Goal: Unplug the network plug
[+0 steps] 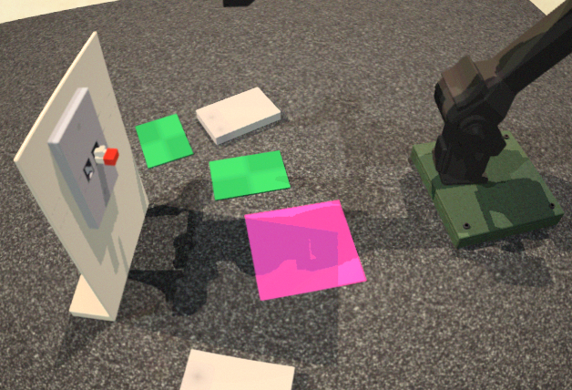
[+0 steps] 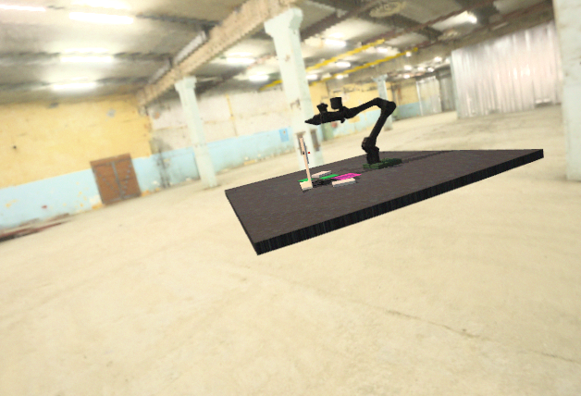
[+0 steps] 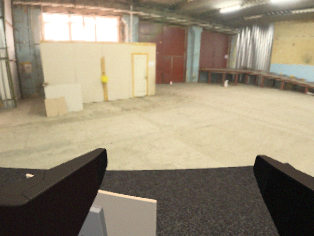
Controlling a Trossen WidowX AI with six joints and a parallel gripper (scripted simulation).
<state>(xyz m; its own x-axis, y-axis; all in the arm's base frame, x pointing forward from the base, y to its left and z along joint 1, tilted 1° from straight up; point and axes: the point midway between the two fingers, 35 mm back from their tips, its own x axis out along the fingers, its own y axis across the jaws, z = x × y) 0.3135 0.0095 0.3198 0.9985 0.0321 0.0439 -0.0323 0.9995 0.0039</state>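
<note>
Right now the network plug is 16 cm below my gripper tip, 10 cm to the left of it and 5 cm ahead of it. Round my gripper tip: magenta square 34 cm below, 14 cm behind, 9 cm to the left; socket plate 22 cm below, 11 cm to the left, 7 cm ahead.
</note>
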